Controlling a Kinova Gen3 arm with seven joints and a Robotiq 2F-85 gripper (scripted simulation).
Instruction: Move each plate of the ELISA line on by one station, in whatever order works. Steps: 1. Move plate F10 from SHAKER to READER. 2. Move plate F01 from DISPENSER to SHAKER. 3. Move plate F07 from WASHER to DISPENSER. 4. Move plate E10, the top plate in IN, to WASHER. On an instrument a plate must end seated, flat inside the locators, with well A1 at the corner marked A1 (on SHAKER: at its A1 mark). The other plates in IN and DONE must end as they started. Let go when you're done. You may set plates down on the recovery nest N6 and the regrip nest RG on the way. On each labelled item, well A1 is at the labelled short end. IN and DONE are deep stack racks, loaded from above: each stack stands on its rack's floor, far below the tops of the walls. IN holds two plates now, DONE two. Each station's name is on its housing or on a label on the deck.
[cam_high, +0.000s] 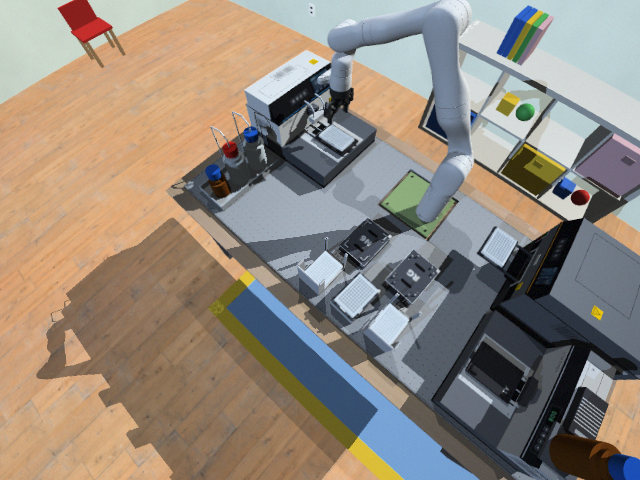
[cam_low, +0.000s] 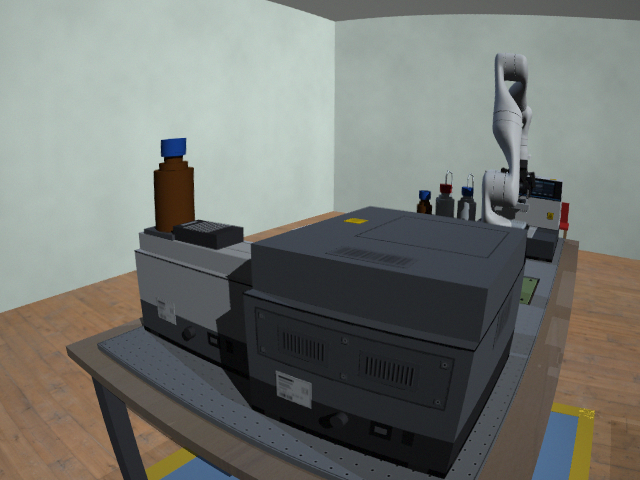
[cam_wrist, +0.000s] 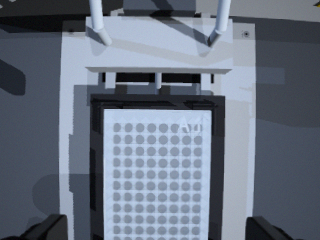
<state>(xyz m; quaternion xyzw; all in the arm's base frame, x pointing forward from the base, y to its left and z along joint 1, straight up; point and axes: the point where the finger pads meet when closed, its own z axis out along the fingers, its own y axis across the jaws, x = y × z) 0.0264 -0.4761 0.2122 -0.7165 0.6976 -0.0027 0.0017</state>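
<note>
The A1 mark lies 12 cm below my hand, 5 cm to the right of it and 3 cm behind it. Also, from my hand: washer: 25 cm to the right, 11 cm below, 1 cm ahead; then tall brown bottle: 114 cm to the left, 45 cm ahead, 8 cm above.
</note>
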